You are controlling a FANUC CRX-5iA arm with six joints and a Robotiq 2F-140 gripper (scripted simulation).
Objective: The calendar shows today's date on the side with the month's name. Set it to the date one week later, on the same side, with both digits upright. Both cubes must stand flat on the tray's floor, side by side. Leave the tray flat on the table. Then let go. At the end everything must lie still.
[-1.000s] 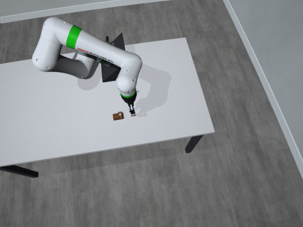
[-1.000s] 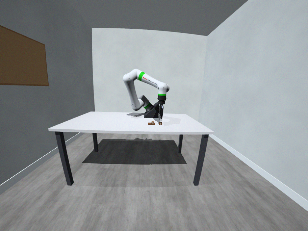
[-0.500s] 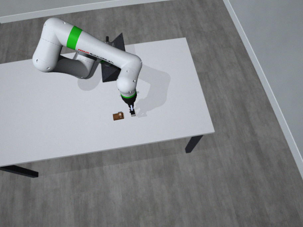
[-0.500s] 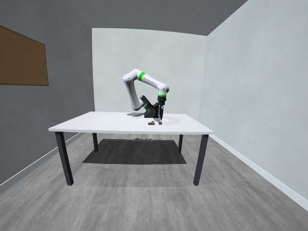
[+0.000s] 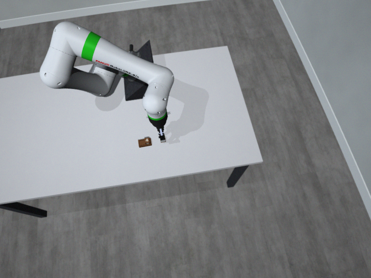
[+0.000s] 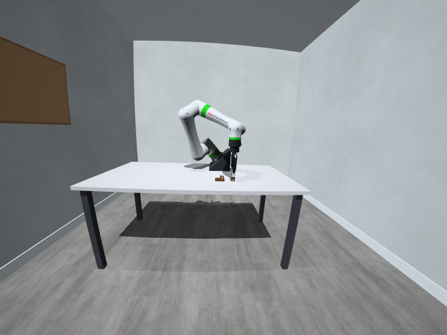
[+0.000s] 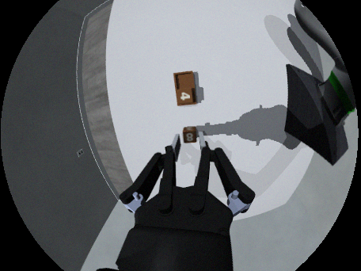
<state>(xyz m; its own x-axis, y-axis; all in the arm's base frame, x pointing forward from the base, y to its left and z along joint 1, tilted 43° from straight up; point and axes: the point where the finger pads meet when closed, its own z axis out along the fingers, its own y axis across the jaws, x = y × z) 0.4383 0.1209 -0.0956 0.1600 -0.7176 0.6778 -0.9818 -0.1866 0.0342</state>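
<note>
Right now my hand is 9 cm to the left of the brown cube, 5 cm above it and 1 cm short of it. Also, from my hand: brown wooden tray 11 cm to the right, 6 cm below, 1 cm ahead.
</note>
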